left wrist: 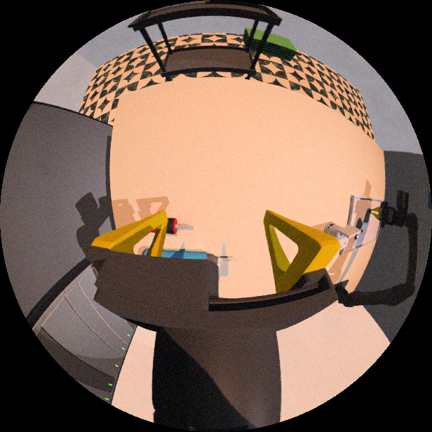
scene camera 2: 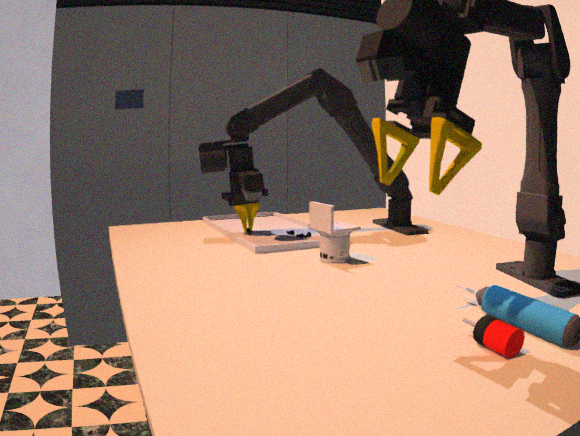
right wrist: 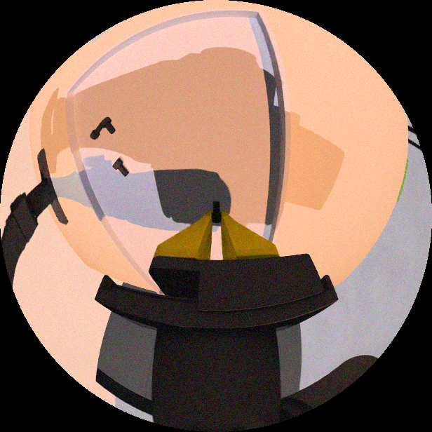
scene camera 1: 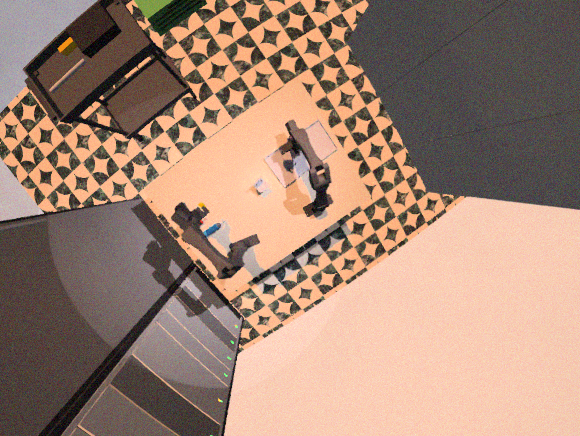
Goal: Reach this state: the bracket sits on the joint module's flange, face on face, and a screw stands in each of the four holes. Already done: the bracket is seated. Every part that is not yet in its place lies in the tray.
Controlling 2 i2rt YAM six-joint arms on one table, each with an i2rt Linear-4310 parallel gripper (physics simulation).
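Frame: origin at the left arm's base, x back, y left, z down, level; centimetres.
Seen in the pictures: left gripper, between the fingertips: [scene camera 2: 407, 188] [scene camera 1: 196, 208]; right gripper, between the fingertips: [scene camera 2: 248, 231]; left arm's base, origin of its link: [scene camera 2: 536, 279] [scene camera 1: 244, 243]; right arm's base, origin of its link: [scene camera 2: 399, 227] [scene camera 1: 318, 204].
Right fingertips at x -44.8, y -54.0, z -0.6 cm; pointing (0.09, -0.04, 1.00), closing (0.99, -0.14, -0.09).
Note:
Offsets run from my right fingertips to a thing's top centre. "spot": to the spot under its first point.
My right gripper [right wrist: 217, 211] is down in the tray {dx +4.8, dy -2.1, dz -1.0 cm} [scene camera 2: 262, 234] and shut on a small black screw [right wrist: 216, 211] that pokes out between the fingertips; it also shows in scene camera 2 [scene camera 2: 248, 227]. Three more black screws lie in the tray, two touching [right wrist: 102, 127] and one apart [right wrist: 120, 166]; they also show in scene camera 2 [scene camera 2: 299, 234]. The white bracket [scene camera 2: 321, 217] sits on the joint module {dx +13.7, dy +28.5, dz -5.8 cm} [scene camera 2: 333, 246], in front of the tray. My left gripper [scene camera 2: 424, 162] is open and empty, high above the table's near side.
A blue-handled tool {spot: dx +25.1, dy +66.3, dz -2.1 cm} [scene camera 2: 489, 299] and a red-handled tool {dx +20.2, dy +73.6, dz -2.8 cm} [scene camera 2: 491, 334] lie at the table's right edge, below my left gripper. The right arm's base [scene camera 2: 401, 225] stands behind the joint module. A dark shelf [scene camera 1: 128, 82] stands beyond the table.

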